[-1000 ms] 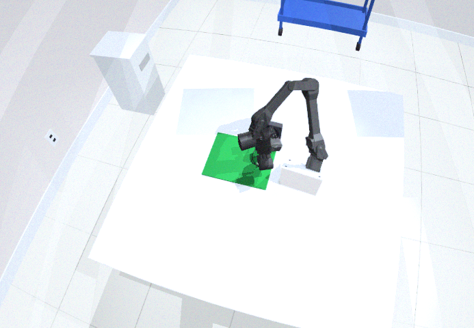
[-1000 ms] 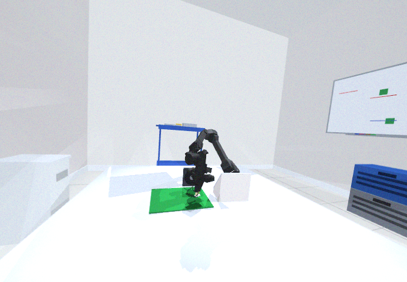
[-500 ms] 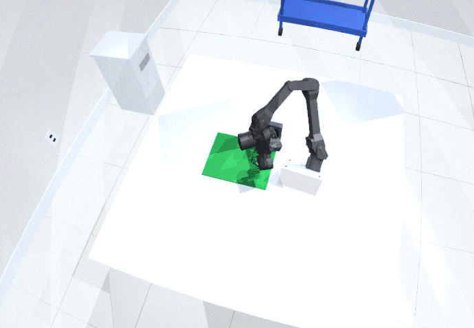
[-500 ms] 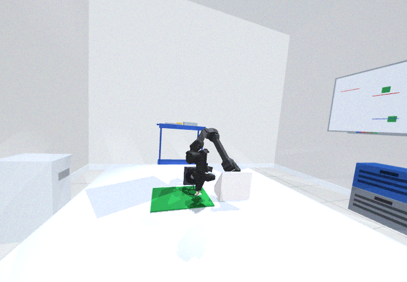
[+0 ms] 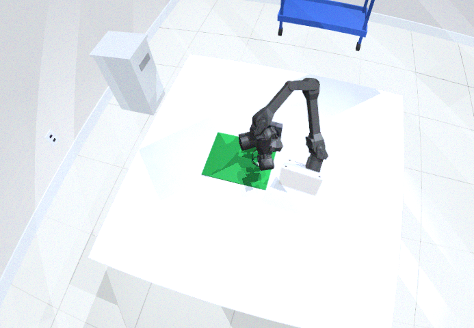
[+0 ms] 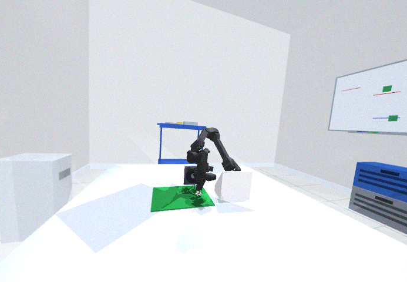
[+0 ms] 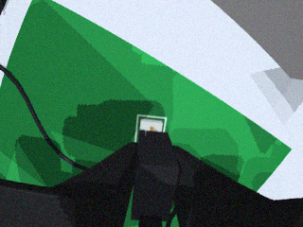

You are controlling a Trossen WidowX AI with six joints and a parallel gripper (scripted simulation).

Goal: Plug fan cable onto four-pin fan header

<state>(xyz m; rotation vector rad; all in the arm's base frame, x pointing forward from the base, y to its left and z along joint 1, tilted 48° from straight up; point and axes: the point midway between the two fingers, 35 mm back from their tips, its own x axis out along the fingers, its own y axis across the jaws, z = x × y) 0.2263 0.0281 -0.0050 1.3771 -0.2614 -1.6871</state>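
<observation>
Right now the black fan plug is 1 cm ahead of my gripper tip and 1 cm above it. From my gripper tip the other things lie so: black fan: 14 cm to the right, 3 cm ahead, 2 cm above; then white four-pin header: 4 cm below, 1 cm ahead; then green board: 11 cm ahead, 5 cm below, 2 cm to the left.
</observation>
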